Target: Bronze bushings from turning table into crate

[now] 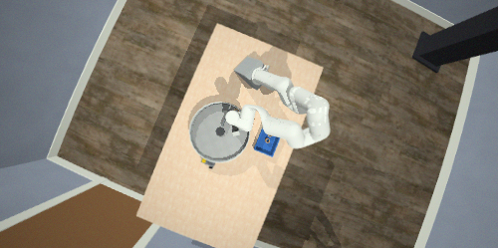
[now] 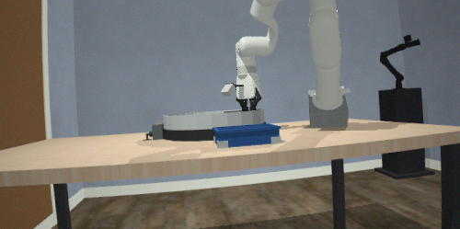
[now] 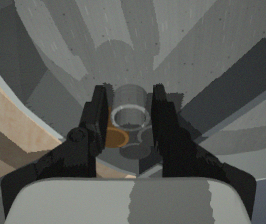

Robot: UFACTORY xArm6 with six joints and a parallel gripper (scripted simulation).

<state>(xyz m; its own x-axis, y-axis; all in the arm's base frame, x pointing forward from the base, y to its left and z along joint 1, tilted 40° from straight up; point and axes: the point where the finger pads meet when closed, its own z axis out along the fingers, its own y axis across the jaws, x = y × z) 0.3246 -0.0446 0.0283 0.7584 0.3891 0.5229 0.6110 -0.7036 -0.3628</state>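
The grey turning table is 14 cm ahead of my hand, 5 cm to the right of it and 4 cm below it. The rest, counted from my hand: blue crate: 29 cm to the left, 6 cm below, 5 cm ahead.
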